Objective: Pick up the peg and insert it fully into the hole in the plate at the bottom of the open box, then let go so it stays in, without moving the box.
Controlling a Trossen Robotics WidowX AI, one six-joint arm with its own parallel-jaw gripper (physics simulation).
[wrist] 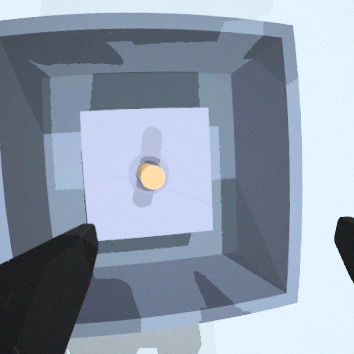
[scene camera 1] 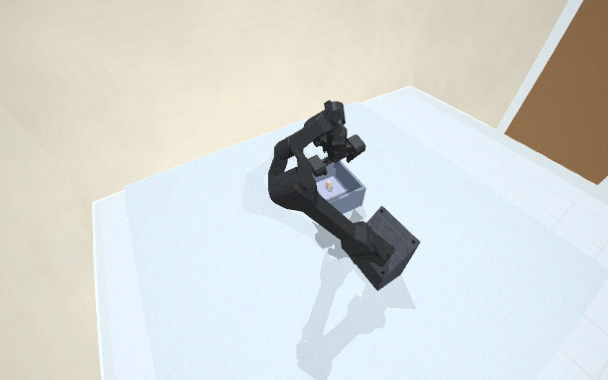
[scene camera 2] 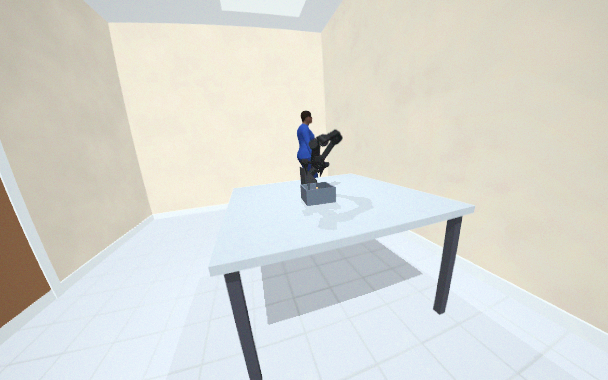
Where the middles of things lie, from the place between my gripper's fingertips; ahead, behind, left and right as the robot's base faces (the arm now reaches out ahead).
Now: the blue-grey box (scene camera 1: 355,190) 20 mm ahead of my hand, 10 mm to the left of it and 110 mm below it. From my hand the other things lie so: pale plate (wrist: 114,142) 20 mm ahead, 10 mm to the left, 130 mm below.
